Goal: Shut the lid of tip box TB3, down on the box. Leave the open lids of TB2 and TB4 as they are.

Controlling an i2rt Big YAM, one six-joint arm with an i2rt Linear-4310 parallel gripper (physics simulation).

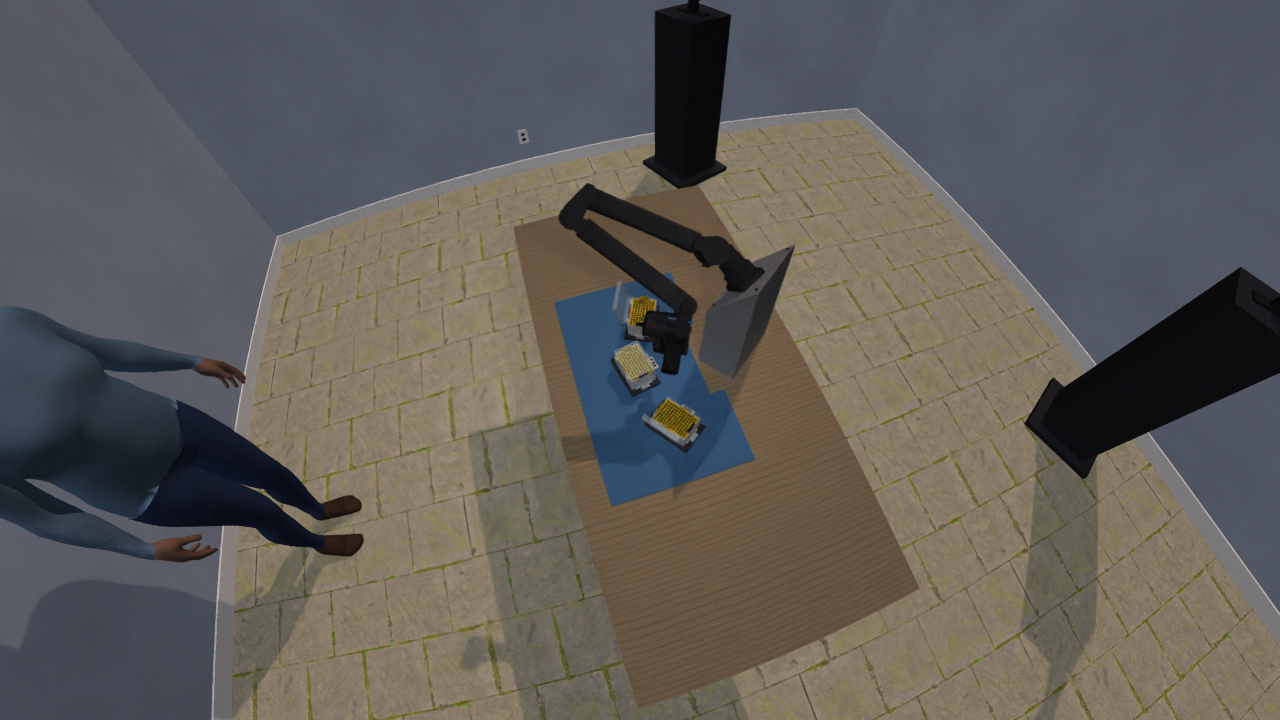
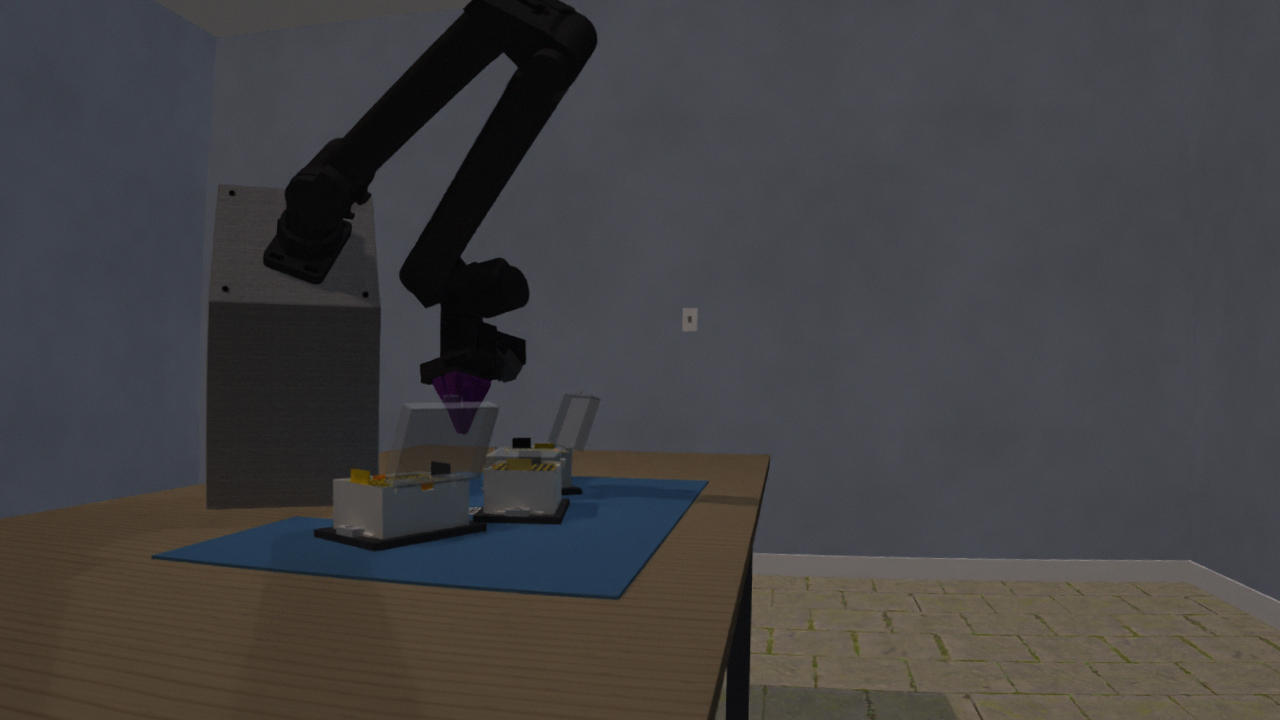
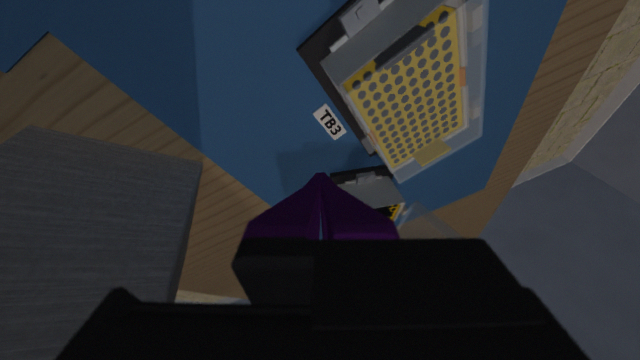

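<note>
Tip box TB3, a white box with a yellow tip rack, is the middle of three boxes; its TB3 label lies beside it. Its clear lid lies over the rack; whether it is fully seated is hard to tell. The nearer box has its clear lid standing open. The far box also has an open lid. Which is TB2 or TB4 is unreadable. My gripper is shut and empty, above the arm-base side of TB3.
The boxes stand on a blue mat on the wooden table. A grey pedestal carries the arm beside the mat. A person stands across the floor, and black columns stand beyond the table.
</note>
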